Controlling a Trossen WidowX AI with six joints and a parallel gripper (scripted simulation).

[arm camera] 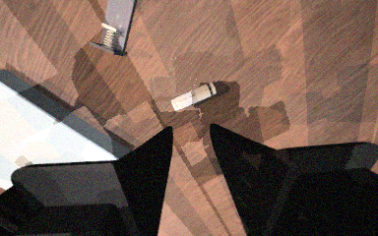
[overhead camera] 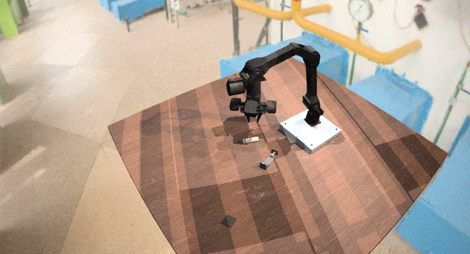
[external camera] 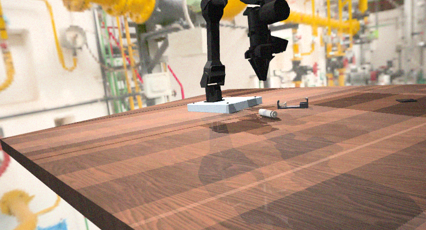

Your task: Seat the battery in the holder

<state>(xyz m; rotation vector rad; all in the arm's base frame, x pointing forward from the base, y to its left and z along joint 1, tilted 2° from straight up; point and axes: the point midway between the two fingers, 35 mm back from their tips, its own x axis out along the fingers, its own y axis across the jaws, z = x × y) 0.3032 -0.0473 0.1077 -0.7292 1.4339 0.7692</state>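
My gripper tip is 100 mm above the battery and 10 mm short of it.
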